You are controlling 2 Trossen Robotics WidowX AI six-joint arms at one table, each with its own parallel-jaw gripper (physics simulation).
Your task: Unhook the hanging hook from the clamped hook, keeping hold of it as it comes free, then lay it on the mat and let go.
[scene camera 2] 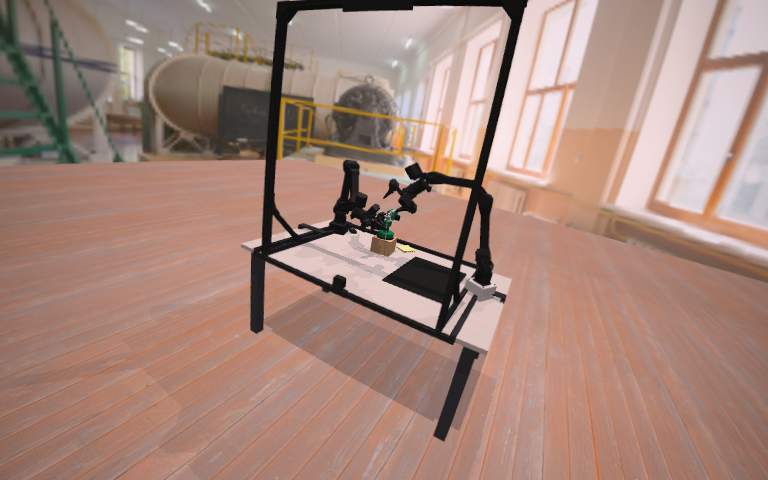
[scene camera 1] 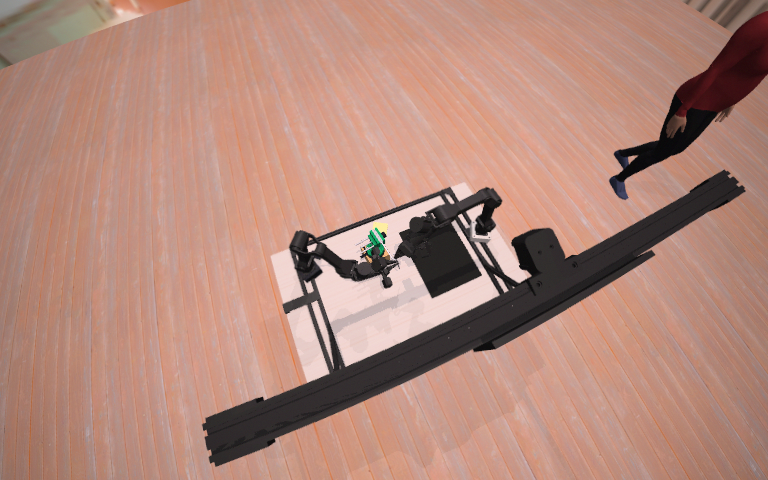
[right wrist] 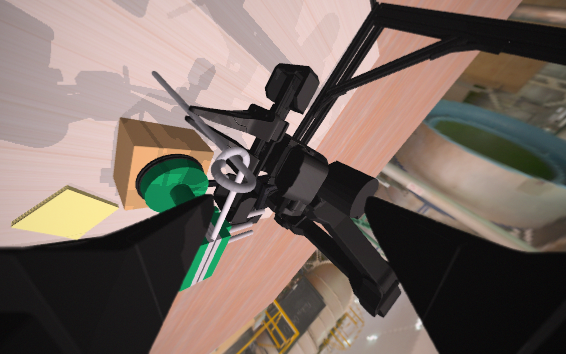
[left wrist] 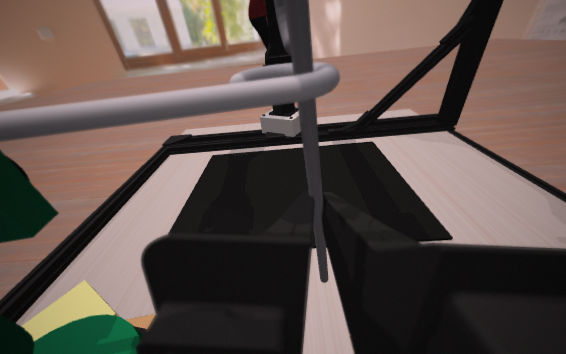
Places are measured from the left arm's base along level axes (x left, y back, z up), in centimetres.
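Where they show: left gripper, fingertip midpoint: (scene camera 2: 387, 229) (scene camera 1: 398, 262) (right wrist: 187, 113) (left wrist: 315, 199); right gripper, fingertip midpoint: (scene camera 2: 389, 205) (scene camera 1: 397, 253) (right wrist: 290, 202); left arm's base, origin of the base link: (scene camera 2: 339, 222) (scene camera 1: 307, 267) (right wrist: 273, 196); right arm's base, origin of the base link: (scene camera 2: 481, 282) (scene camera 1: 481, 230) (left wrist: 284, 112).
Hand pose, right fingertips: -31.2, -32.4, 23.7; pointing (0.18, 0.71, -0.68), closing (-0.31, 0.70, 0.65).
Things, the pixels of their centre, and the offset from my right fingertips, as dx, dy, dz. "spot": a spot on its surface instead. Level surfaces: height alone.
- clamped hook, surface spot: (left wrist: 125, 106) (right wrist: 233, 198) spot: +5.5, +1.0, -6.1
- green clamp, body centre: (right wrist: 202, 211) (scene camera 1: 372, 245) (scene camera 2: 385, 222) +14.9, +2.3, -13.4
- hanging hook, body centre: (left wrist: 309, 180) (right wrist: 182, 116) +0.0, -1.8, -11.5
- black mat, its level: dz -29.2
- wooden block, body centre: (right wrist: 164, 164) (scene camera 1: 375, 253) (scene camera 2: 383, 244) +14.7, +1.0, -25.5
- clamp's round green base, surface spot: (right wrist: 170, 182) spot: +12.6, -0.3, -18.2
- flat yellow square, surface spot: (left wrist: 70, 305) (right wrist: 47, 220) (scene camera 1: 383, 226) (scene camera 2: 410, 249) spot: +24.9, -13.4, -28.7
The clamped hook (left wrist: 125, 106) (right wrist: 226, 212) is a light grey rod with a curled end, held in a green clamp (scene camera 1: 375, 243) (right wrist: 220, 250). The hanging hook (left wrist: 311, 145) (right wrist: 170, 90) is a darker grey rod. Its curled end overlaps the clamped hook's curl in the right wrist view, and its rod crosses that curl in the left wrist view. Whether they touch is unclear. My left gripper (left wrist: 315, 199) (right wrist: 187, 113) is shut on the hanging hook's straight shank. My right gripper (scene camera 2: 387, 193) is open and empty, above the hooks. The black mat (scene camera 1: 447, 271) (scene camera 2: 424, 277) (left wrist: 270, 170) lies on the table.
A wooden block (scene camera 2: 383, 246) (right wrist: 125, 165) carries the clamp's round green base (right wrist: 170, 182). A flat yellow square (scene camera 1: 380, 226) (scene camera 2: 405, 248) (left wrist: 70, 305) (right wrist: 65, 212) lies beside it. A black frame (scene camera 2: 274, 113) surrounds the table. A person (scene camera 1: 696, 101) is at upper right in scene camera 1.
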